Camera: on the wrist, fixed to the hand. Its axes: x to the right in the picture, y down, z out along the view.
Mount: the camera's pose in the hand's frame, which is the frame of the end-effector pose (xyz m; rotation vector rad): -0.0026 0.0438 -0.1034 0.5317 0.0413 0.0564
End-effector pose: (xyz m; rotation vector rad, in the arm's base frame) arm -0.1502 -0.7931 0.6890 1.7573 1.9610 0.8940
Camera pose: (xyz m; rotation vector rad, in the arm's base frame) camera -0.1834 -0.8168 0.7937 -2.0545 -2.3003 -0.4375
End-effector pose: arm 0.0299 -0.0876 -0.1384 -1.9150 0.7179 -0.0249
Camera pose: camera -0.0267 -0.1840 -0.1272 -1.3890 0.7089 -0.2011
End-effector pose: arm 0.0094 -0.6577 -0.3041 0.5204 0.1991 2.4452
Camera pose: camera -0.0553 -0.6958 -0.3876 0.7053 0.8760 2.4494
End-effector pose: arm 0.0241 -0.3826 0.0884 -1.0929 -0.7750 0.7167
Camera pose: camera 0.1033 -0.4223 0.0193 -0.6448 -0.4774 0.8826
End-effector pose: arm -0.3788 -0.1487 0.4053 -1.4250 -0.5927 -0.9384
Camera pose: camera -0.3634 -0.2537 0.3685 -0.9382 -0.7048 -0.6948
